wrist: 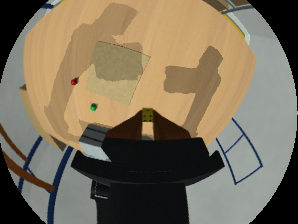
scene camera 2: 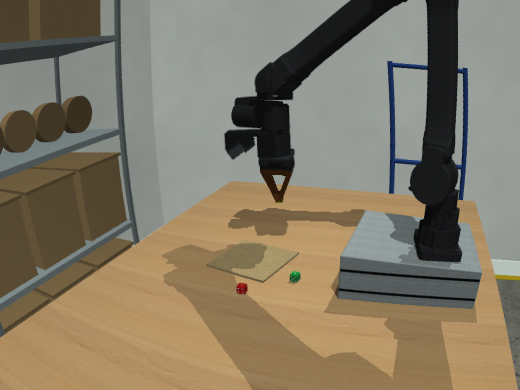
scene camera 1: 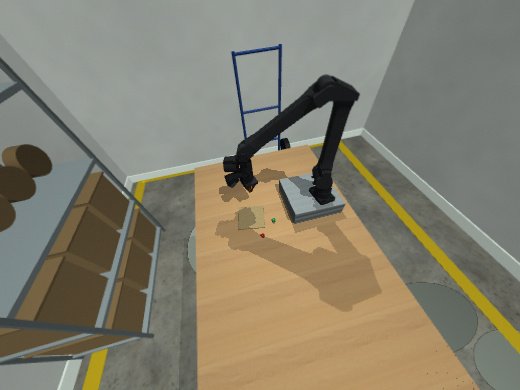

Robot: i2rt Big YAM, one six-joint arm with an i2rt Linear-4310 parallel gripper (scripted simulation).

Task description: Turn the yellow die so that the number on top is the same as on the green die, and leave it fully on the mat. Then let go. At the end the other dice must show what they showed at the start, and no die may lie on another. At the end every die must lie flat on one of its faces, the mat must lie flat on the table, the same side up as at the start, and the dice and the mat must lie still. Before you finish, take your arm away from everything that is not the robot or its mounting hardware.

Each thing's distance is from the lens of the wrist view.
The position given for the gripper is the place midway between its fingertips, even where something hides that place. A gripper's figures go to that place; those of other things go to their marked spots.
gripper [wrist: 147, 113]: 13 cm
tan mat [wrist: 114, 72]: 22 cm
